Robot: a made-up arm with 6 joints.
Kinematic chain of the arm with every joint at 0, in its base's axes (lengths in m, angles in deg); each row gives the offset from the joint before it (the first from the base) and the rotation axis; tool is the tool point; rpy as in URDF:
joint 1: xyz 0 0 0.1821 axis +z
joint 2: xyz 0 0 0 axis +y
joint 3: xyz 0.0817 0 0.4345 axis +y
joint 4: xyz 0.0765 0 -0.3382 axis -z
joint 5: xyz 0 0 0 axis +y
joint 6: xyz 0.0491 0 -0.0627 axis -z
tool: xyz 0 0 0 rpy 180 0 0
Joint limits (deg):
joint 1: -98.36..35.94
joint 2: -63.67..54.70
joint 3: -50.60..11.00
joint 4: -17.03..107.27
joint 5: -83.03..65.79
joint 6: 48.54..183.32
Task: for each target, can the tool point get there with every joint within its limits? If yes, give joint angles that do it. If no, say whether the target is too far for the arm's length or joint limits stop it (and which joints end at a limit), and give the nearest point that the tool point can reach.
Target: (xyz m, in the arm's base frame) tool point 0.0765 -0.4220 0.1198
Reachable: yes | joints -75.28 31.53 -32.32 34.21 -9.78 85.05
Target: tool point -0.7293 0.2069 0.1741
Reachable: no: joint limits stop it (at a limit: joint 2, joint 3, joint 4, joint 5) | nearest point -0.1014 0.0288 0.3126 | short by 0.667 m
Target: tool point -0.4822 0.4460 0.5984
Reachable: no: joint limits stop it (at a limit: joint 2, joint 3, joint 5) | nearest point -0.1034 0.0956 0.6713 | short by 0.521 m
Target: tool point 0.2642 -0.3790 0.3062
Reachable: yes | joints -51.08 10.33 -45.98 88.05 13.97 125.49
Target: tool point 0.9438 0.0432 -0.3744
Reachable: no: too far | nearest point 0.5153 0.0236 -0.0265 | short by 0.552 m
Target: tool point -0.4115 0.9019 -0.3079
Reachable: no: too far | nearest point 0.2053 0.1945 -0.0316 | short by 0.978 m
